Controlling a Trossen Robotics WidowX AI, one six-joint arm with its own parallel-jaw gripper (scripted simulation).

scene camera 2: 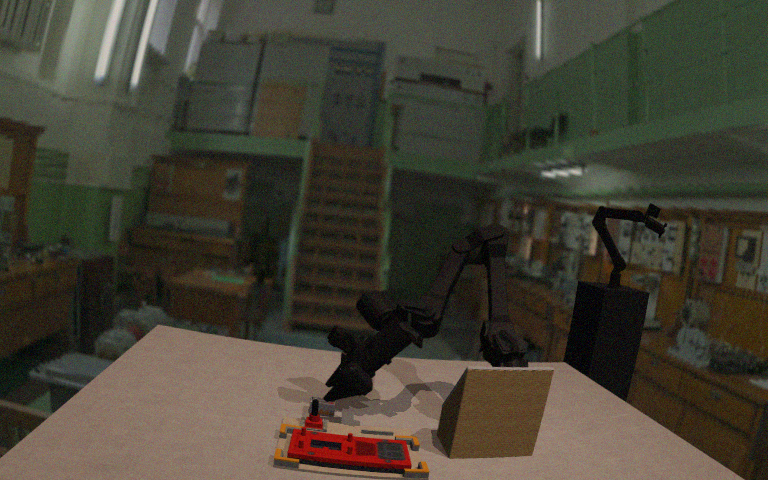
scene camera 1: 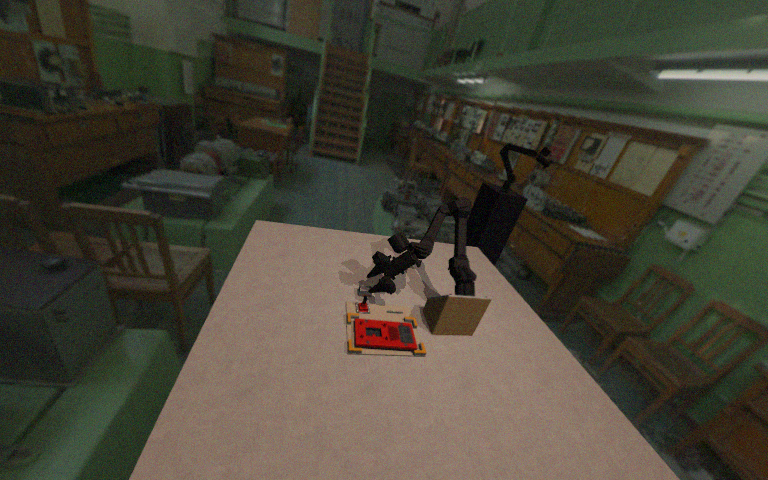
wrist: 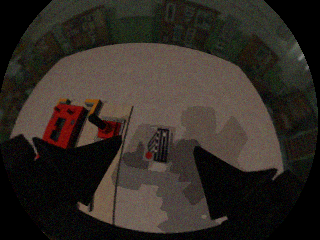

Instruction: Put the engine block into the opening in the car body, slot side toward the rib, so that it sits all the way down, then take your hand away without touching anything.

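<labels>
I can see my gripper in the wrist view [158,145], and scene camera 1 and scene camera 2 show the gripper as well. On my gripper, [scene camera 2: 342,388] and [scene camera 1: 379,287] are the same spot.
</labels>
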